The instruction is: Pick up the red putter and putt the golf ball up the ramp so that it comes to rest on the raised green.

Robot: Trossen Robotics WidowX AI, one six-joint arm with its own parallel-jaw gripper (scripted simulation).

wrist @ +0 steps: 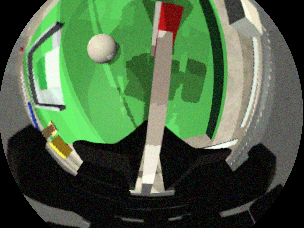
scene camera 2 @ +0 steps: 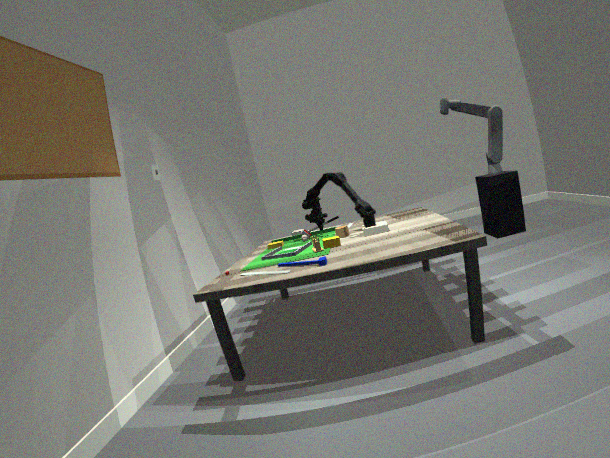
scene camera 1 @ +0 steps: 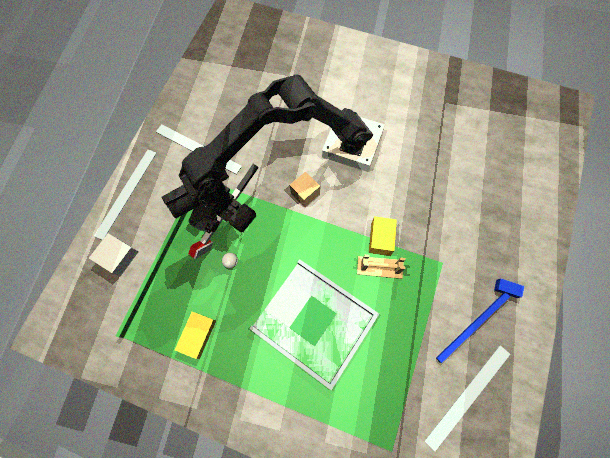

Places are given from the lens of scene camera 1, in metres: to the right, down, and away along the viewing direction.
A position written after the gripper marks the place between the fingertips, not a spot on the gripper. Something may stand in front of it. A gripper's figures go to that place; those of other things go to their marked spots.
gripper (scene camera 1: 228, 213): -0.21, -0.04, 1.00
blue putter (scene camera 1: 508, 288): 0.52, 0.15, 0.93
white block (scene camera 1: 112, 254): -0.51, 0.07, 0.97
